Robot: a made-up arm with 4 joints.
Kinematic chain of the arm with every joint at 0, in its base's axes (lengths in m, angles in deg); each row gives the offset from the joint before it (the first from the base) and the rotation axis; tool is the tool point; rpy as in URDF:
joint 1: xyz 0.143 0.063 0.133 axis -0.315 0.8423 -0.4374
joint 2: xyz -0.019 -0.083 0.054 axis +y
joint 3: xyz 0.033 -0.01 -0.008 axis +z
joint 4: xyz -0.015 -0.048 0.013 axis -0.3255 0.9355 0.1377
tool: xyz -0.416 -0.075 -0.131 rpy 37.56 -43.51 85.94
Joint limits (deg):
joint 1: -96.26..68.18
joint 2: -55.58..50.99
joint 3: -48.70..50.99
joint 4: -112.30..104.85
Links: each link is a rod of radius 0.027 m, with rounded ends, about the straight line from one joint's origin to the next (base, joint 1, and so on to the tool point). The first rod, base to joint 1, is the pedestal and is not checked.
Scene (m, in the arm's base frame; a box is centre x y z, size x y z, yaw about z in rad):
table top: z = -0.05
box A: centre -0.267 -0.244 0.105 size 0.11 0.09 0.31 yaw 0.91
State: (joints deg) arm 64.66 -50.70 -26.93 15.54
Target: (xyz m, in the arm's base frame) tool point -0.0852 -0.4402 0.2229
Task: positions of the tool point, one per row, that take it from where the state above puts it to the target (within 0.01 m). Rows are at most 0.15 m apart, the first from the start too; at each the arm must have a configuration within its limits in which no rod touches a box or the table.
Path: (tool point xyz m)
1: -0.2762 0.0862 0.2352
2: -0.2881 -0.0198 0.2767
3: -0.2732 -0.1293 0.3090
4: -0.2316 -0.2331 0.3337
5: -0.1661 -0.3227 0.3541
6: -0.1436 -0.3715 0.3046
7: -0.1153 -0.4104 0.2610
8: -0.0852 -0.4402 0.2229

